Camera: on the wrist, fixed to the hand. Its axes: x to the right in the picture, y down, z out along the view.
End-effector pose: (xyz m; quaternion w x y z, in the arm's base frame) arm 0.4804 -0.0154 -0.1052 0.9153 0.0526 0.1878 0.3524
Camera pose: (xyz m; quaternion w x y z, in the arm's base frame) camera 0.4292 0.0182 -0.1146 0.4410 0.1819 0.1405 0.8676
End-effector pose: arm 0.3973 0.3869 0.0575 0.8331 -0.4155 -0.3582 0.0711
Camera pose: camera 0.4178 0.4010 0.0008 0.5958 -0.5251 0.0344 0.6068
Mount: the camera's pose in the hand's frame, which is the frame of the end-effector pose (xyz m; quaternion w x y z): -0.0096 0.0549 -0.0270 0.7453 0.0299 0.0273 0.6655
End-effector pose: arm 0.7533 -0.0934 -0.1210 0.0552 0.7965 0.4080 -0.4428
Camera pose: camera 0.8069 -0.1233 -0.1126 0.3009 0.8789 -0.2377 -0.2837
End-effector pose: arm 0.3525 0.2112 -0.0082 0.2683 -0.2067 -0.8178 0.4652
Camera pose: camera 0.3818 0.2496 -0.0470 0.0811 0.7030 0.4507 -0.5441
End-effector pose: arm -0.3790 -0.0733 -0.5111 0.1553 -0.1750 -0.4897 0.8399
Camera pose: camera -0.3633 -0.0826 -0.5703 0.4246 0.4746 0.2192 -0.7392
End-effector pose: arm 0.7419 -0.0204 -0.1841 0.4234 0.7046 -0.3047 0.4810
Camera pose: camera 0.6813 -0.0212 -0.1716 0.0173 -0.3219 0.6701 -0.6686
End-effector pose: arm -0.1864 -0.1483 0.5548 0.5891 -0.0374 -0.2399 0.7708
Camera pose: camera -0.2232 -0.1589 0.5061 0.0662 0.1909 0.1148 -0.9726
